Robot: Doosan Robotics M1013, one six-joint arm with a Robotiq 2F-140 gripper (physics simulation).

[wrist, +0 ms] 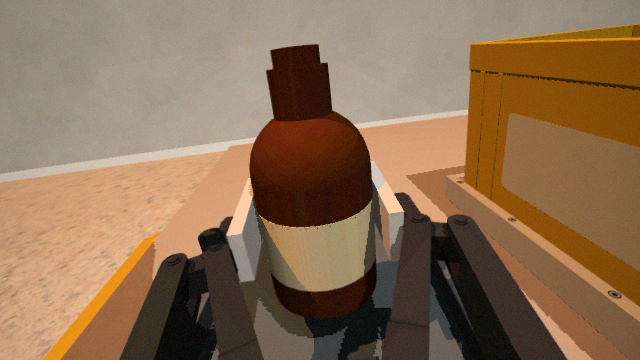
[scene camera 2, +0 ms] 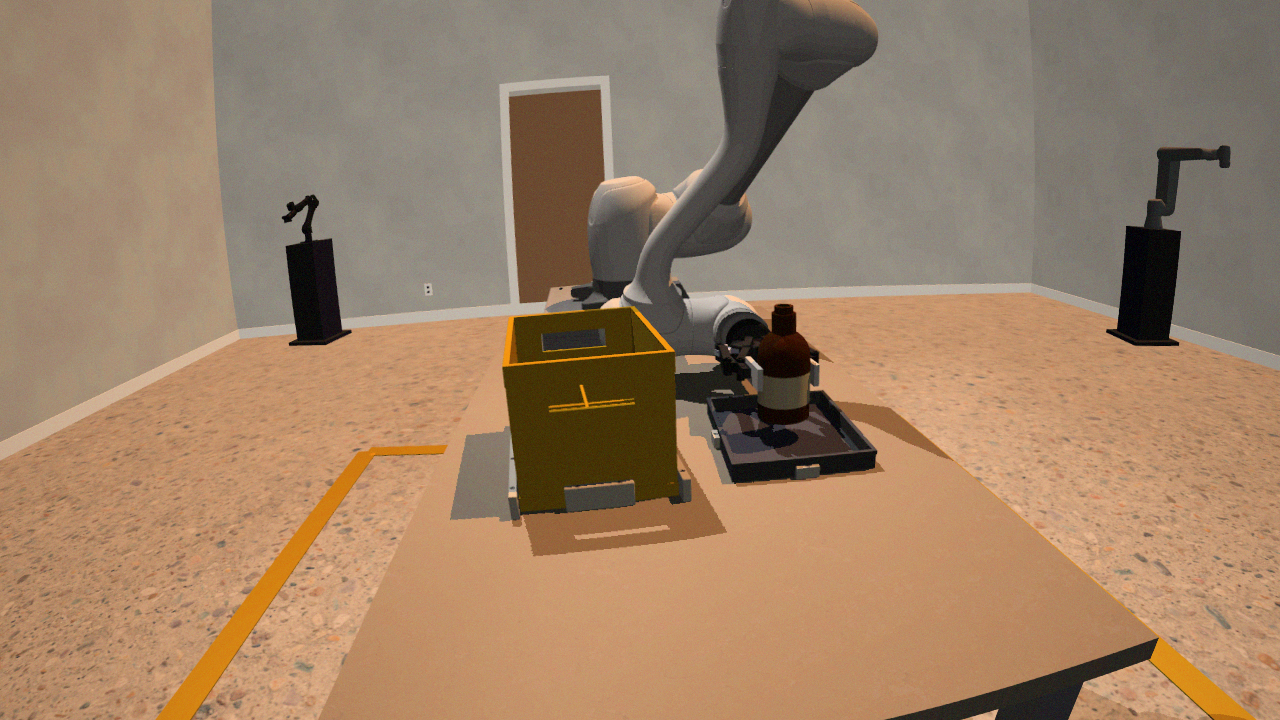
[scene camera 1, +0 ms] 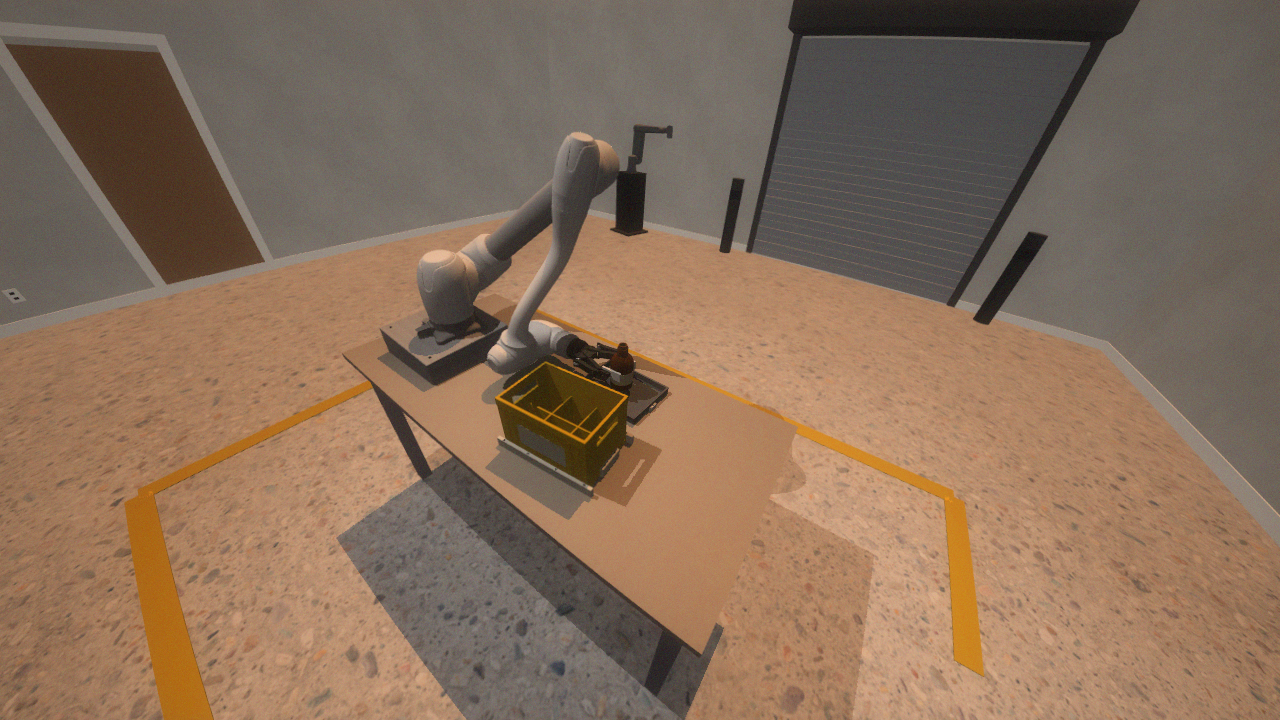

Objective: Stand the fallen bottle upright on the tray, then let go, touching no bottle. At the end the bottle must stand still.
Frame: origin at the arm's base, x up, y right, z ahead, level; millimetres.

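Seen in the pictures: gripper, fingertip midpoint: (scene camera 2: 789, 378) (scene camera 1: 627, 371); arm's base, origin of the base link: (scene camera 1: 455, 325).
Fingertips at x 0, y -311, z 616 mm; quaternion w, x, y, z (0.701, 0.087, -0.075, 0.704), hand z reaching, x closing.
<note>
Offsets run from my fingertips to a thing's top centre. Level surfaces: height alone.
The brown bottle {dx +94, dy +6, dz -22 mm} (scene camera 1: 621, 360) (scene camera 2: 784, 391) (wrist: 315, 195) with a cream label is upright, with a slight lean in the tilted wrist view. My gripper (scene camera 1: 619, 370) (scene camera 2: 785, 372) (wrist: 313, 188) is shut on it, one pale pad on each side of the body at about the top of the label. The bottle is over the rear part of the dark, low-walled tray {dx -72, dy +2, dz -26 mm} (scene camera 1: 651, 407) (scene camera 2: 769, 469). In scene camera 2 its base shows within the tray walls, with a dark shadow in front of it. I cannot tell whether the base touches the tray floor.
A yellow crate {dx +78, dy +267, dz +46 mm} (scene camera 1: 562, 443) (scene camera 2: 590, 447) (wrist: 550, 95) with dividers stands beside the tray, held by pale low rails. It is taller than the tray walls and close to the gripper's side. Both stand on the tan table {dx -97 mm} (scene camera 1: 707, 528) (scene camera 2: 626, 617).
</note>
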